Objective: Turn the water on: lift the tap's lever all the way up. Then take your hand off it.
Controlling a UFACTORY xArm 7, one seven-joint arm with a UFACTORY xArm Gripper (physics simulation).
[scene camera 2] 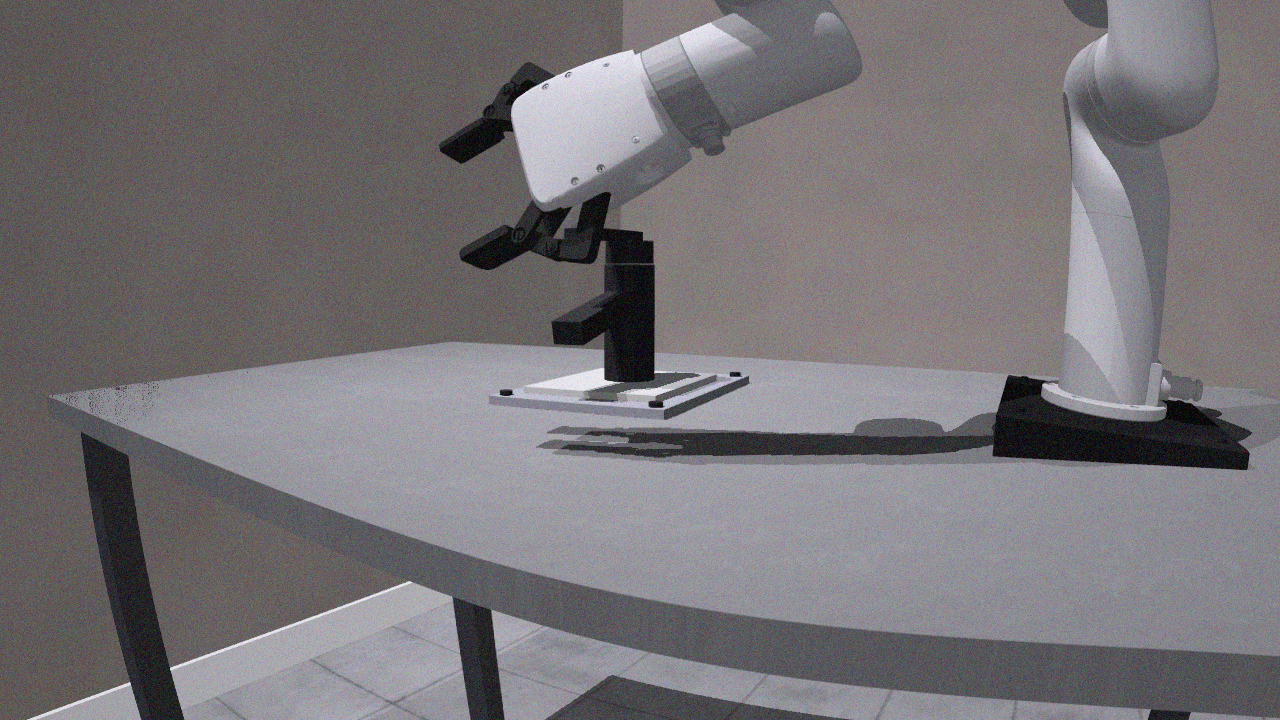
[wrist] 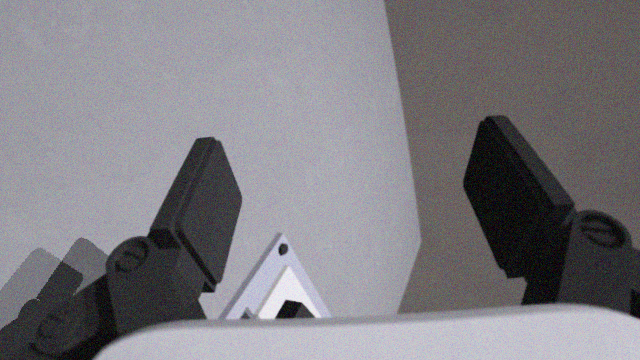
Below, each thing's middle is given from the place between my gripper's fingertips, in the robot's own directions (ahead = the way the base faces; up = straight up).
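Base plate (scene camera 2: pixel 664 409): my hand is 280 mm to the left of it, 160 mm above it and 50 mm short of it.
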